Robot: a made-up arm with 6 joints.
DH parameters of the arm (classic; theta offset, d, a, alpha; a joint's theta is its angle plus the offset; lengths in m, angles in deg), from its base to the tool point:
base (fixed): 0 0.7 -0.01 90
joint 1: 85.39 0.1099 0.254 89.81
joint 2: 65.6 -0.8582 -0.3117 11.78
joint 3: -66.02 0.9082 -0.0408 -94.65
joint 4: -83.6 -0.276 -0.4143 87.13
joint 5: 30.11 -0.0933 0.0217 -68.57
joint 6: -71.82 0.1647 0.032 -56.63
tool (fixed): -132.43 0.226 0 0
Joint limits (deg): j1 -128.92..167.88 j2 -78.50..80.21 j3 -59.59..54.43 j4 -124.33..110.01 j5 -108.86..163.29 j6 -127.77..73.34
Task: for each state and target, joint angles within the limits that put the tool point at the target. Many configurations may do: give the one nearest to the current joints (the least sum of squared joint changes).
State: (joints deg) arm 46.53 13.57 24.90 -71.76 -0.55 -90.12
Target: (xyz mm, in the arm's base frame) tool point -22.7 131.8 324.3
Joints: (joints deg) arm 74.55 -39.92 8.09 -21.09 -15.60 -78.99
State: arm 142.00 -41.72 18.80 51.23 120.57 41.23
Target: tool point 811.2 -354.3 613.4
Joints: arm 119.10 -69.48 3.25 44.38 110.03 38.13
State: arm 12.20 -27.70 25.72 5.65 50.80 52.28
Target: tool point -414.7 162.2 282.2
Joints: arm 26.93 -27.72 21.65 26.57 34.13 40.52
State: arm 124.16 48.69 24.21 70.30 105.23 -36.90
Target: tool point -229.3 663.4 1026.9
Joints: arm 124.84 36.99 -8.40 92.74 89.66 -40.94
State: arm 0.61 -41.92 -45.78 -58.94 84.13 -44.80
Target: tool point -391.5 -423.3 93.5
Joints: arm 24.59 -78.50 -59.59 -23.19 127.25 -28.44
